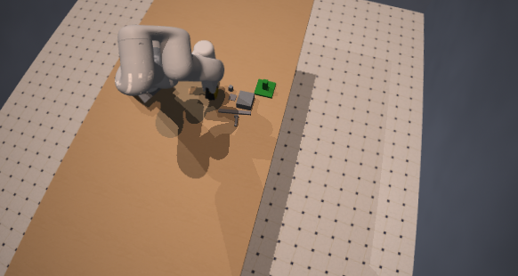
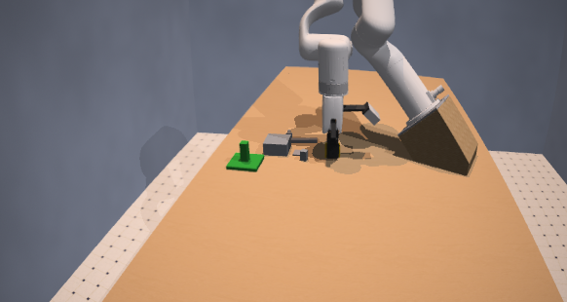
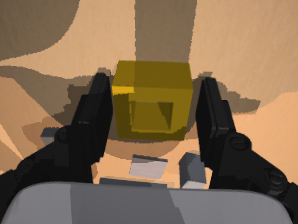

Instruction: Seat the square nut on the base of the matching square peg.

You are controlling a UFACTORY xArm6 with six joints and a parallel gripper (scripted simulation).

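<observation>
My hand is 70 mm short of the small grey cube, 40 mm to the right of it and 10 mm above it. From my hand the other things lie so: grey block 150 mm ahead, 10 mm to the right, 10 mm below; thin grey bar 120 mm ahead, 70 mm to the right, 20 mm below.
</observation>
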